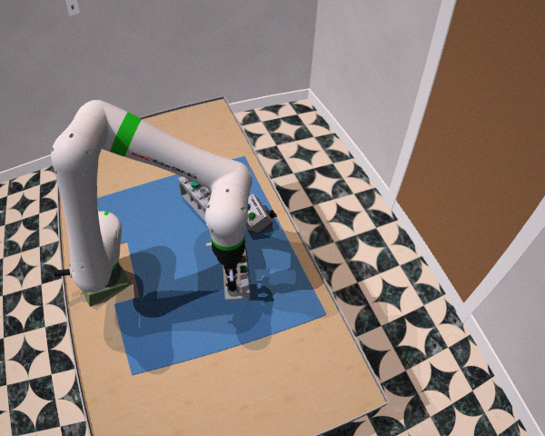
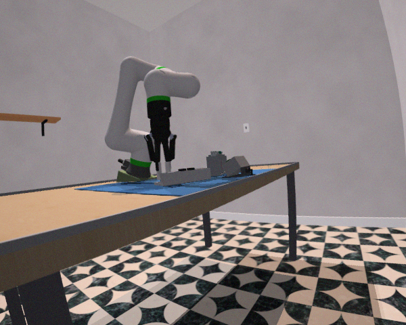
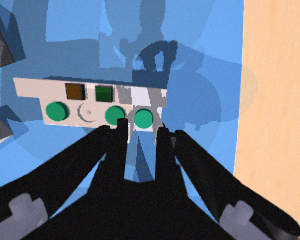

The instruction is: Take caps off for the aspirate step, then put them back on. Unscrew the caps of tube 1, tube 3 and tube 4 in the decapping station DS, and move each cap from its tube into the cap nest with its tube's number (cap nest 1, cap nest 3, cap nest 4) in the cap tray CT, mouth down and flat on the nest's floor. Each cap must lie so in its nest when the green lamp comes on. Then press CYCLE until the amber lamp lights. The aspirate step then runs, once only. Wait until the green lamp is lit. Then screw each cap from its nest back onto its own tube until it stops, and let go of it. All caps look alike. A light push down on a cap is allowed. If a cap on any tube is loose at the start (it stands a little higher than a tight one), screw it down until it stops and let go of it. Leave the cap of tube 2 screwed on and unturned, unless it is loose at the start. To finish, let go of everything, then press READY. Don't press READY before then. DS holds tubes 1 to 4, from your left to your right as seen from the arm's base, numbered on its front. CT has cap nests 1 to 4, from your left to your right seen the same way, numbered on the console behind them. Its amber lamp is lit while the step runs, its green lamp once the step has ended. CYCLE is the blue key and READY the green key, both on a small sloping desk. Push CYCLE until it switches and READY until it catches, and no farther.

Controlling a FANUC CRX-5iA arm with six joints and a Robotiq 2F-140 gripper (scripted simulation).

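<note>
My hand is 270 mm to the right of the blue cycle key, 170 mm short of it and 10 mm below it. Also, from my hand: sloping key desk 250 mm to the left, 190 mm ahead; then green ready key 230 mm to the left, 170 mm ahead, 10 mm above.
</note>
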